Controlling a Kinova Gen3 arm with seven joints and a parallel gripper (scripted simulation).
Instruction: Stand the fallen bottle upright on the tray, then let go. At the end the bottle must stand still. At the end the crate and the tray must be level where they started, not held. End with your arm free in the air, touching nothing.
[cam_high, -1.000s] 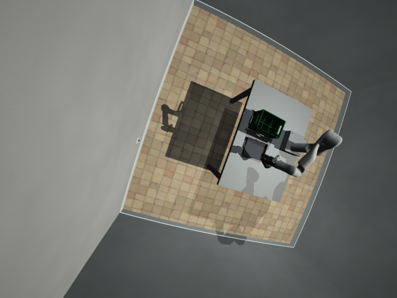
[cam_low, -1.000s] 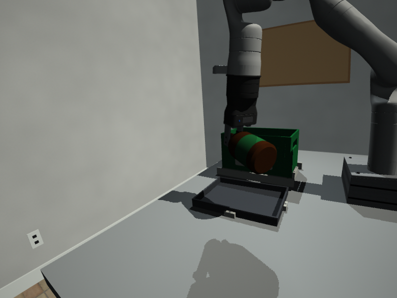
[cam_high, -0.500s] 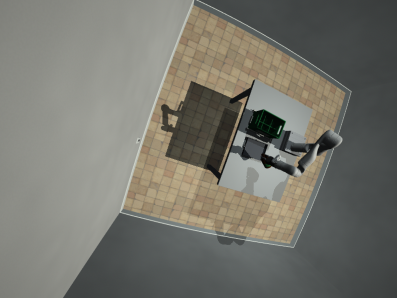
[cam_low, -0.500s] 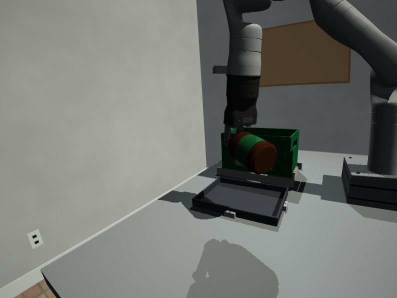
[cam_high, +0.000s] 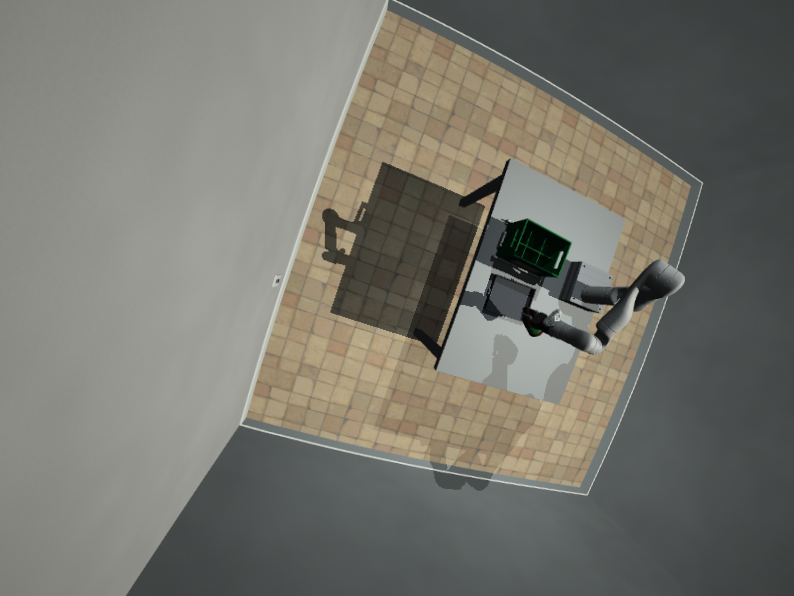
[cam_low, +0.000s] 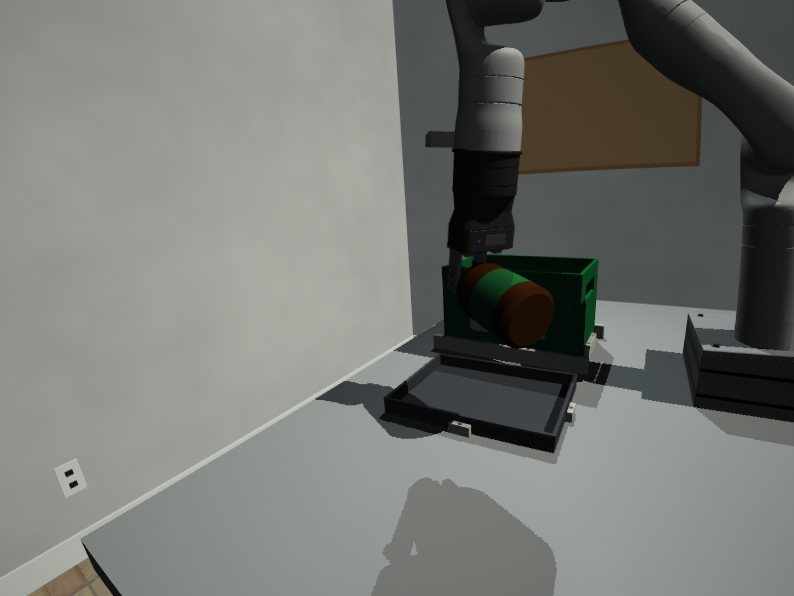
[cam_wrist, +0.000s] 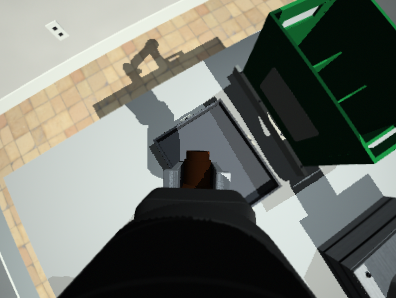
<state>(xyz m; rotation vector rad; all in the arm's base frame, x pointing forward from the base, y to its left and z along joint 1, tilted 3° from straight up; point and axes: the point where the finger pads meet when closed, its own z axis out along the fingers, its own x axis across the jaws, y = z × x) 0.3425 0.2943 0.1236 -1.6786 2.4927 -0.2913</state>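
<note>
Right now the brown bottle is 5 cm behind my hand, 2 cm to the left of it and 1 cm below it. Also, from my hand: green crate: 30 cm to the right, 12 cm below, 8 cm ahead; then black tray: 19 cm below, 5 cm to the right.
</note>
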